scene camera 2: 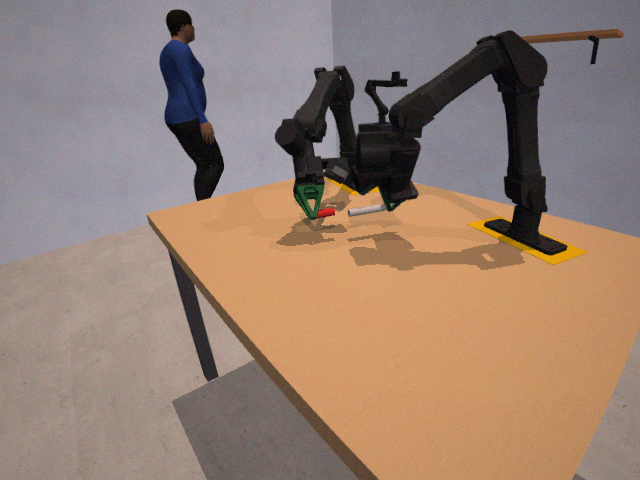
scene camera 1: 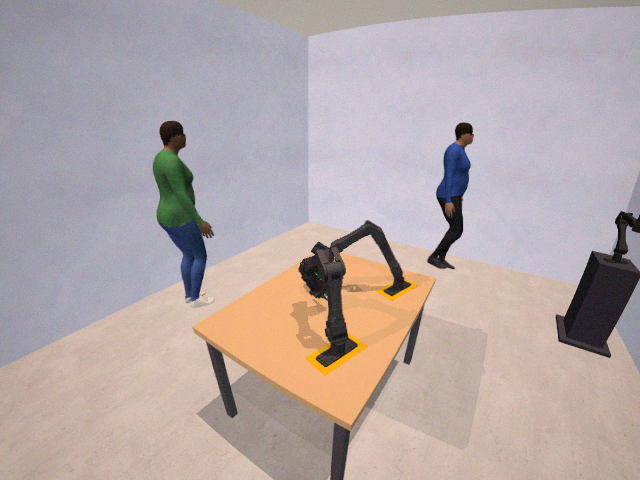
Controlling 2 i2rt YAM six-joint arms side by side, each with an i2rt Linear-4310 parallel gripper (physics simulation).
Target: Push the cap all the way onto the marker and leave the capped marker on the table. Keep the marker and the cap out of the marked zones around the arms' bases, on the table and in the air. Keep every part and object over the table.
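Frame: origin at the left arm's base, x ahead, y left, z up, level; millimetres.
Seen in the pictures: left gripper, fingertip midpoint: [scene camera 2: 389, 208] [scene camera 1: 327, 299]; right gripper, fingertip midpoint: [scene camera 2: 313, 218]; left arm's base at its link origin: [scene camera 2: 522, 237] [scene camera 1: 337, 352]; right arm's base at its link origin: [scene camera 1: 397, 288].
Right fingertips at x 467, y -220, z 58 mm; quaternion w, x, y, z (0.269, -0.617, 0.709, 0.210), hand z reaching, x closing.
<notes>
Pixels of each thing's top centre, then the offset from my right fingertips to it. Level surfaces: height alone.
- red cap at its top centre: [scene camera 2: 324, 208] dx -29, dy -1, dz +20 mm
- white marker at its top centre: [scene camera 2: 375, 205] dx -150, dy +33, dz +19 mm
- wooden table at its surface level: dz -58 mm
In scene camera 2 a red cap [scene camera 2: 326, 212] is held a little above the table by my right gripper [scene camera 2: 313, 215], whose green fingers are shut on it. To its right, a white marker [scene camera 2: 366, 210] is held in the air by my left gripper [scene camera 2: 390, 206], shut on its right end. The marker lies nearly level, and its free end points toward the cap with a small gap between them. The left gripper's fingers are partly hidden behind its own wrist. In scene camera 1 the arms hide the cap and the marker.
The wooden table [scene camera 1: 258, 330] [scene camera 2: 413, 335] carries yellow marked zones around the left arm's base [scene camera 1: 325, 368] [scene camera 2: 554, 259] and the right arm's base [scene camera 1: 412, 285]. Two people, in green [scene camera 1: 174, 186] and in blue [scene camera 1: 454, 167] [scene camera 2: 183, 85], stand beyond the table.
</notes>
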